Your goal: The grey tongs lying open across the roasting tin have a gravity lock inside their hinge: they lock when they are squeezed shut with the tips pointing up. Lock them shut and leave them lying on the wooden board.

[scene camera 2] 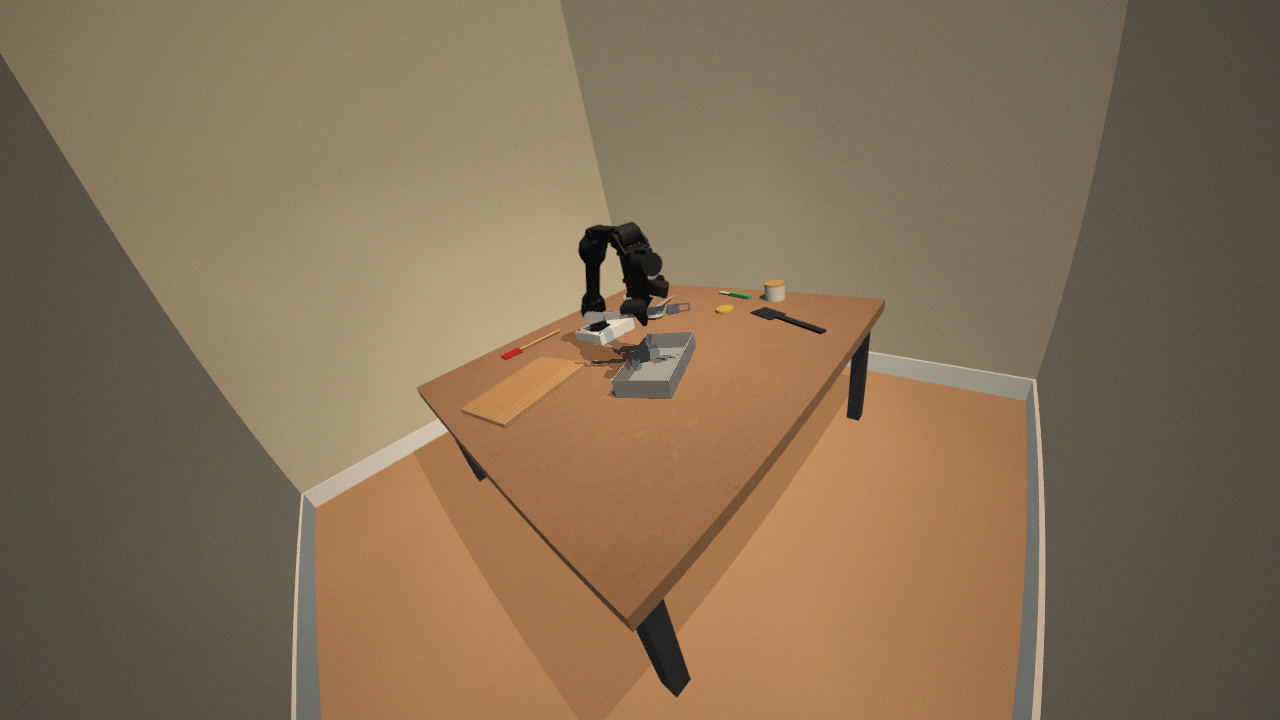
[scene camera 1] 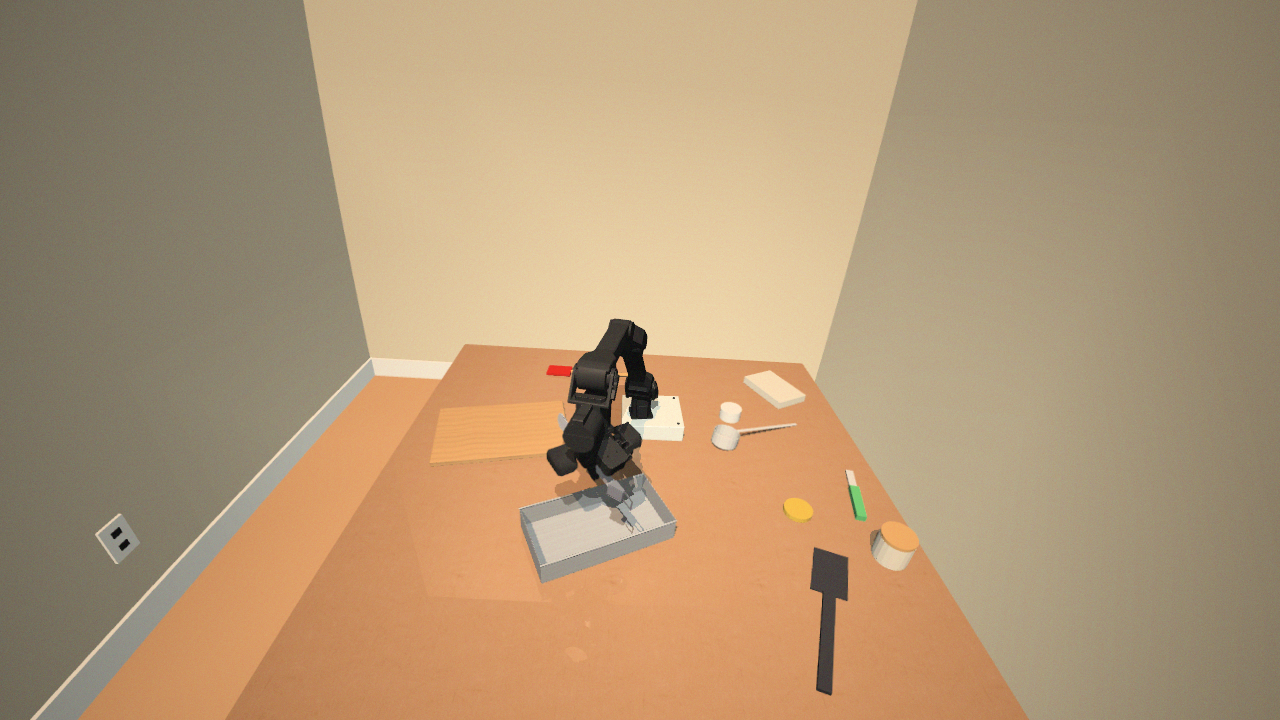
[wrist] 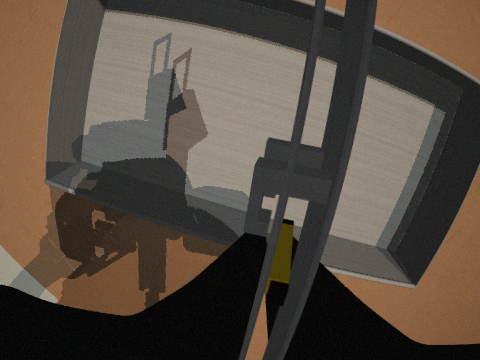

Path:
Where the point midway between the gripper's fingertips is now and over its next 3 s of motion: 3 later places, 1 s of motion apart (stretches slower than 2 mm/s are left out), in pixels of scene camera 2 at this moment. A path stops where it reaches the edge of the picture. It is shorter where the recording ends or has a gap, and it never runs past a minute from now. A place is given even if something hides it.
My gripper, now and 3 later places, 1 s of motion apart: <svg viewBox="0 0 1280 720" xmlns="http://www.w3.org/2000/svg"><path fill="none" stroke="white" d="M645 325L582 341L563 343L548 346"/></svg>

